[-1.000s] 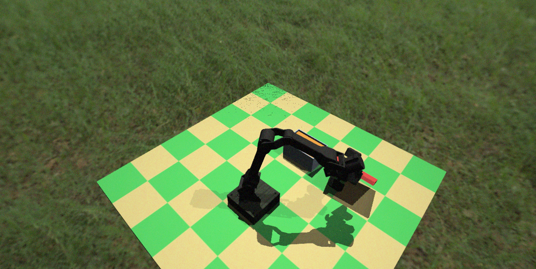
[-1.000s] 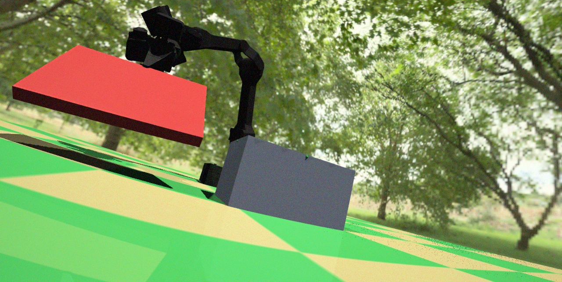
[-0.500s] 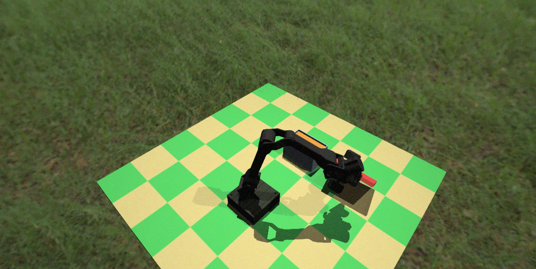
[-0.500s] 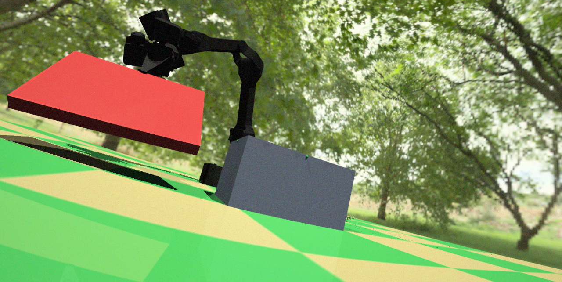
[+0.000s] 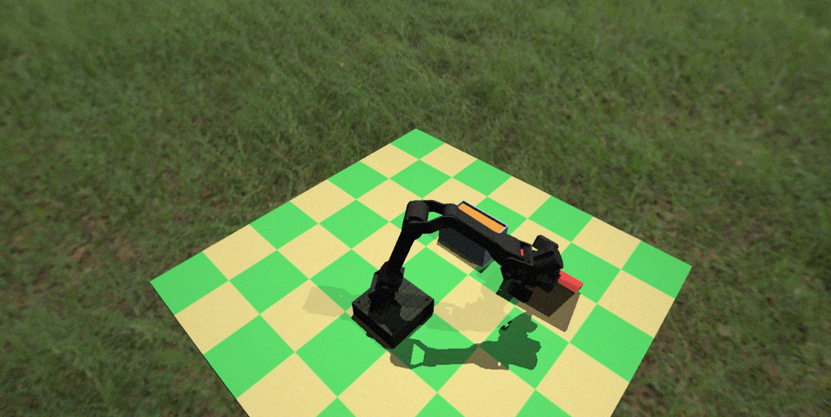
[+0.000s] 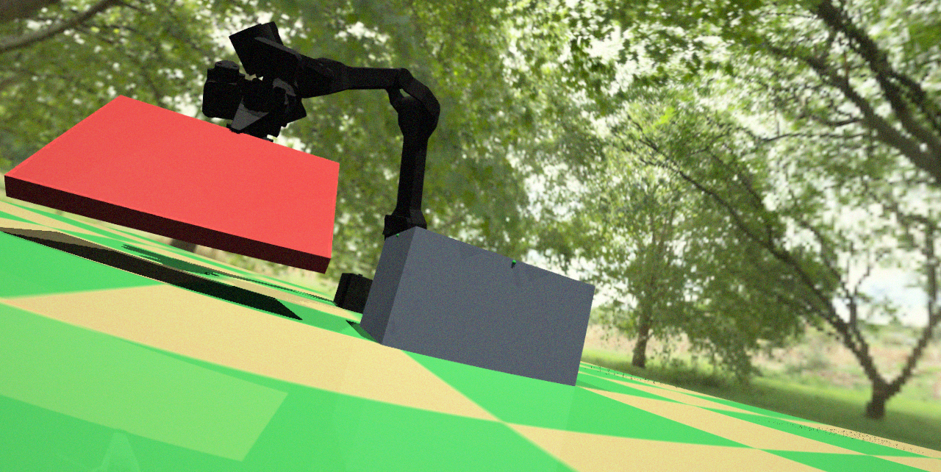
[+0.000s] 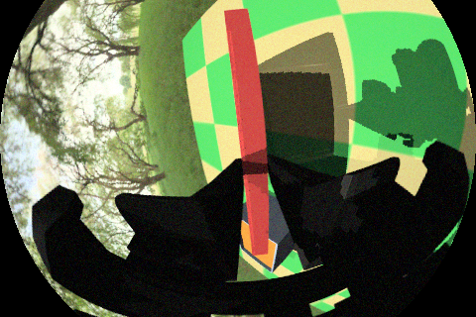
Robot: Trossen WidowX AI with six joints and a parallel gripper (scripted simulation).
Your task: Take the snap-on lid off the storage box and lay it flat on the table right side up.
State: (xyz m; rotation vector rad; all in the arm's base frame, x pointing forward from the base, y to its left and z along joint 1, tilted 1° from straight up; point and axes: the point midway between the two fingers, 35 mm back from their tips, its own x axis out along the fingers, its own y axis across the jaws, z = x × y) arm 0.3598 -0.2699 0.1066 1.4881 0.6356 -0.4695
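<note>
My gripper tip is 60 mm short of the red lid, 20 mm to the right of it and 50 mm above it. From my gripper tip the other things lie so: grey-blue storage box 40 mm ahead, 300 mm to the left, 100 mm below.
</note>
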